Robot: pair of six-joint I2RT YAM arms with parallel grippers.
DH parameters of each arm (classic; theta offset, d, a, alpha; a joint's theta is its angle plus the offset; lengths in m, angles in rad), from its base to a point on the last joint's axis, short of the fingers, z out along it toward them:
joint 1: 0 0.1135 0.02 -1.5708
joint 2: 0 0 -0.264 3.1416
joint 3: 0.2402 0 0.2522 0
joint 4: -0.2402 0 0.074 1.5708
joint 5: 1.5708 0 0 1.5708
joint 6: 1.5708 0.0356 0 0
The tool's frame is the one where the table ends.
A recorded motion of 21 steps. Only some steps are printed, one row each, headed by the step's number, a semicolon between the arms.
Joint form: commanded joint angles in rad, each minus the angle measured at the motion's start. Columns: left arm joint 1, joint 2, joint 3, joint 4, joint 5, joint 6; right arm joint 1, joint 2, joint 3, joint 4, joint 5, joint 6.
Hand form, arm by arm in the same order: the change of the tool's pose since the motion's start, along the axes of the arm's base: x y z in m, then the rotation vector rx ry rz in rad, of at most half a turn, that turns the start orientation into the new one. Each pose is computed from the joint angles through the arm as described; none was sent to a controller.
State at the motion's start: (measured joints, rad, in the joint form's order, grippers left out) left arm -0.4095 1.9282 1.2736 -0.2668 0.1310 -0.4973; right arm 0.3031 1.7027 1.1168 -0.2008 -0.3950 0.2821
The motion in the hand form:
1: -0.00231 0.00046 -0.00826 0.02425 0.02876 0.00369; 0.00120 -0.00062 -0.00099 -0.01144 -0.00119 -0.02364
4: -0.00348 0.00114 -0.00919 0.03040 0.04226 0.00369; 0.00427 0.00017 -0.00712 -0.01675 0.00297 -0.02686
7: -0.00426 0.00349 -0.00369 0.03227 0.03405 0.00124; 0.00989 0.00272 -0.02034 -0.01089 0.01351 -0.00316
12: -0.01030 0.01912 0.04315 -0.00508 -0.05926 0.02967; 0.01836 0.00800 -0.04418 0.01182 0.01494 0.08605
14: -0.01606 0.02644 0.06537 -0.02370 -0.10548 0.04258; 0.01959 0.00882 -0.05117 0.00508 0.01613 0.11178
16: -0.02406 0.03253 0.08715 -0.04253 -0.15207 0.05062; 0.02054 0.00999 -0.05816 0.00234 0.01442 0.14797
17: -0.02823 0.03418 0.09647 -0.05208 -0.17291 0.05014; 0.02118 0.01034 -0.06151 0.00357 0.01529 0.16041
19: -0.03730 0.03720 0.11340 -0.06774 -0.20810 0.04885; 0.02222 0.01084 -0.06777 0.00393 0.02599 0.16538
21: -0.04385 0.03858 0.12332 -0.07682 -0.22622 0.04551; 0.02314 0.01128 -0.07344 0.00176 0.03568 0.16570
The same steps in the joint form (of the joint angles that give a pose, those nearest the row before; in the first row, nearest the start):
1: -0.0023 0.0122 -0.0084 -0.0157 -0.0122 0.0015; -0.0004 0.0034 0.0004 0.0042 0.0244 0.0091
4: -0.0019 0.0122 -0.0084 -0.0305 -0.0122 0.0019; -0.0004 0.0240 0.0004 0.0191 0.0294 0.0088
7: 0.0027 -0.0034 -0.0080 -0.0408 -0.0122 0.0107; -0.0004 0.0687 0.0004 0.0511 0.0065 -0.0027
12: 0.0332 -0.1289 -0.0038 -0.0702 -0.0118 0.0141; -0.0004 0.1495 0.0004 0.1148 -0.0713 -0.0565
14: 0.0454 -0.1915 -0.0034 -0.0832 -0.0118 0.0137; -0.0004 0.1701 0.0004 0.1209 -0.0843 -0.0824
16: 0.0530 -0.2552 -0.0038 -0.0961 -0.0115 0.0133; 0.0000 0.1911 0.0004 0.1278 -0.1060 -0.1148
17: 0.0534 -0.2827 -0.0038 -0.1007 -0.0099 0.0134; -0.0004 0.2014 0.0004 0.1327 -0.1156 -0.1247
19: 0.0526 -0.3349 -0.0038 -0.1144 -0.0084 0.0130; -0.0004 0.2197 0.0004 0.1396 -0.1209 -0.1270
21: 0.0500 -0.3674 -0.0038 -0.1267 -0.0069 0.0126; 0.0000 0.2361 0.0004 0.1461 -0.1209 -0.1270

